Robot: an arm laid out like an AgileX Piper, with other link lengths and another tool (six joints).
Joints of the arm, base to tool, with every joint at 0 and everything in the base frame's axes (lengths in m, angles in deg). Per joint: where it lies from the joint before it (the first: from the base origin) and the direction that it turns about. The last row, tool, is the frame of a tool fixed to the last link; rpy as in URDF.
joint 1: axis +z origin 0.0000 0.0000 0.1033
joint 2: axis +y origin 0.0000 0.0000 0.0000
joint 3: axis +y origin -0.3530 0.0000 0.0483
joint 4: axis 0.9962 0 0.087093 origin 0.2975 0.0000 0.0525
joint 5: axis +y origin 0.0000 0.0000 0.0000
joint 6: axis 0.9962 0 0.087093 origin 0.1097 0.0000 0.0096
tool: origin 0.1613 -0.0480 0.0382 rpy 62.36 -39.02 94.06
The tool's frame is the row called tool.
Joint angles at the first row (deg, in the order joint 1, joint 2, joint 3, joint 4, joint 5, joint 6):
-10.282 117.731 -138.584 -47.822 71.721 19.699
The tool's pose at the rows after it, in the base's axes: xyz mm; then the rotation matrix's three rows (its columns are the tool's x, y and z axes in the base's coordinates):
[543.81 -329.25 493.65], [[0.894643 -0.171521 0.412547], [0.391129 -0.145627 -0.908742], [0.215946 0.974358 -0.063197]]
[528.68 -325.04 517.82], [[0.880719 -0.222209 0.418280], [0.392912 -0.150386 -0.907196], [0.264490 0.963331 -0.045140]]
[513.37 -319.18 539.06], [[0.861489 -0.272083 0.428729], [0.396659 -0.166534 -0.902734], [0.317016 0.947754 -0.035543]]
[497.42 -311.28 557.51], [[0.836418 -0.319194 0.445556], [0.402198 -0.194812 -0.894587], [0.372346 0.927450 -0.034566]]
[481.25 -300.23 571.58], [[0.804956 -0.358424 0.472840], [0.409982 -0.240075 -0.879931], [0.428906 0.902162 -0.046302]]
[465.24 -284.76 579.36], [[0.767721 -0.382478 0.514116], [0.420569 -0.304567 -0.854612], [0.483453 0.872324 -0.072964]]
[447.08 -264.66 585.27], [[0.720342 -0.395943 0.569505], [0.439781 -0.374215 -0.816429], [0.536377 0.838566 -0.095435]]
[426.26 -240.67 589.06], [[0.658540 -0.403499 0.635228], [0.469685 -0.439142 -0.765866], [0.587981 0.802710 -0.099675]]
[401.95 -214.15 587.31], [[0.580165 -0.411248 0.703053], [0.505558 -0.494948 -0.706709], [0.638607 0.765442 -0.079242]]
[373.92 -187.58 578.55], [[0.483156 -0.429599 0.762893], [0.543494 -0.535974 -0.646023], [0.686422 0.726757 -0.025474]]
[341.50 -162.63 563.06], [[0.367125 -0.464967 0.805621], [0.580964 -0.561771 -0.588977], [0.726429 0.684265 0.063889]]
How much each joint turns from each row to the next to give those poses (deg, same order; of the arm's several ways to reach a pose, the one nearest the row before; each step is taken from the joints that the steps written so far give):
0.001 -1.787 -1.192 0.205 0.164 0.041
-0.001 -2.127 -0.795 0.711 0.167 0.177
0.001 -2.330 -0.468 1.344 0.168 0.286
-0.001 -2.743 0.151 2.018 0.140 0.399
0.000 -3.362 1.179 2.993 0.099 0.457
0.000 -4.258 2.873 4.162 -0.124 0.452
0.000 -5.684 5.241 4.794 -1.328 0.358
0.000 -7.291 8.207 4.941 -3.501 0.237
-0.001 -8.863 11.411 4.666 -6.163 0.137
0.003 -10.063 14.024 3.799 -8.983 0.048
0.000 -10.873 15.578 2.630 -11.277 0.027

